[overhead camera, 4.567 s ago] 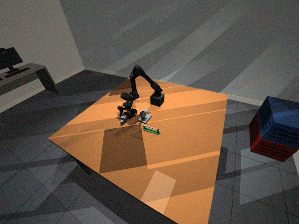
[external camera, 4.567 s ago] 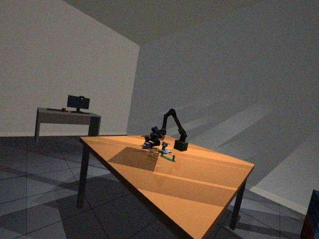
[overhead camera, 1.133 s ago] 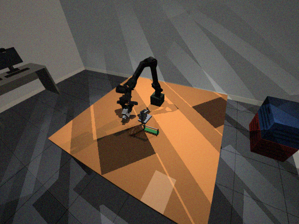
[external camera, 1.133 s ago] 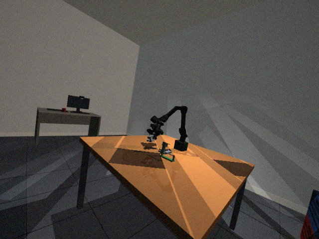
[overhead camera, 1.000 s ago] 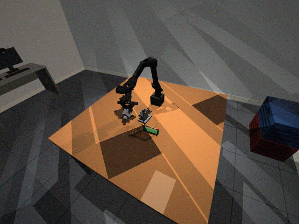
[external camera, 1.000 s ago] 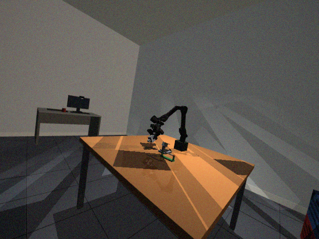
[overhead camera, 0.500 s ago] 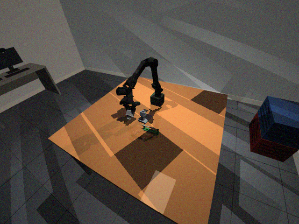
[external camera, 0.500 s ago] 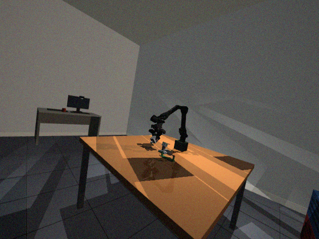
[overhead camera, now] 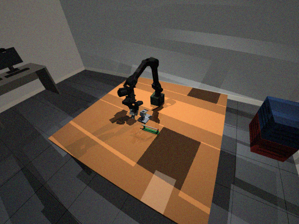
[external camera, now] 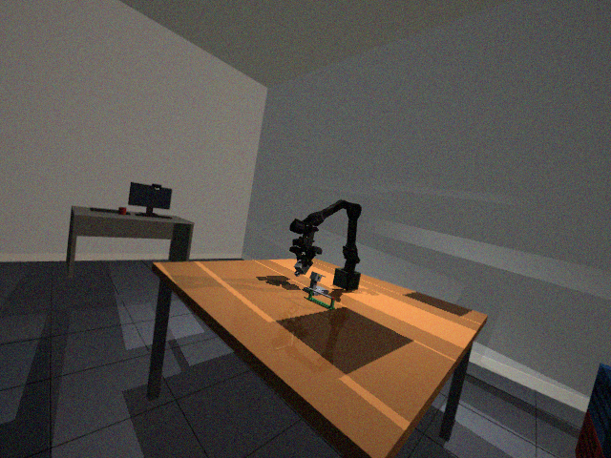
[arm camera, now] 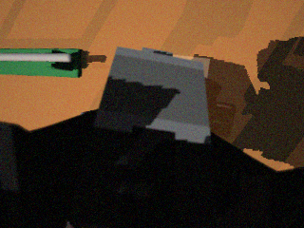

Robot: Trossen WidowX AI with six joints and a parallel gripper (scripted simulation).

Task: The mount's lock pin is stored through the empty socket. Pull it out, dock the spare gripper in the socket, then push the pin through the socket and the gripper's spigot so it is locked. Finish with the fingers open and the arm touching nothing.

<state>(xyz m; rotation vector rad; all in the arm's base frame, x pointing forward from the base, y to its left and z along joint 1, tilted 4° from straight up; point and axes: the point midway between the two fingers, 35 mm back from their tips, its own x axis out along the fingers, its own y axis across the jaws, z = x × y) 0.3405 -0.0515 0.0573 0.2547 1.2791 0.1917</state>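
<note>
The green mount is 20 mm ahead of my gripper tip, 180 mm to the left of it and 100 mm below it. Also, from my gripper tip: spare gripper right at my gripper tip.
</note>
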